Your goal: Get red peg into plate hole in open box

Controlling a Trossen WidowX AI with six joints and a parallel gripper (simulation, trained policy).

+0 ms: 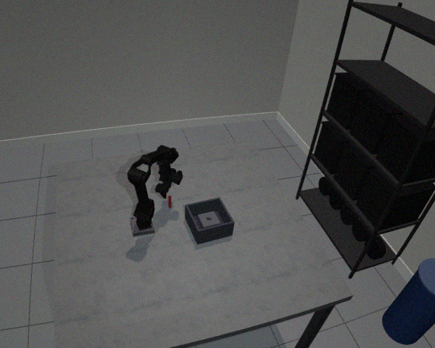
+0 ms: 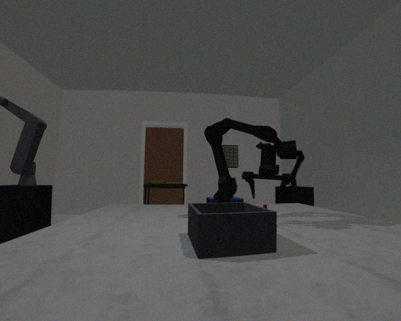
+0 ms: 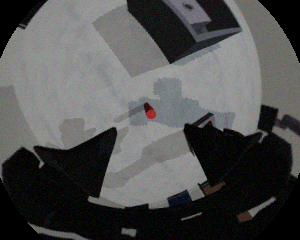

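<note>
My gripper tip is now 10 mm short of the red peg, 10 mm to the left of it and 60 mm above it. From my gripper tip the other things lie so: dark box 140 mm ahead, 220 mm to the right, 70 mm below; plate 140 mm ahead, 220 mm to the right, 50 mm below.
</note>
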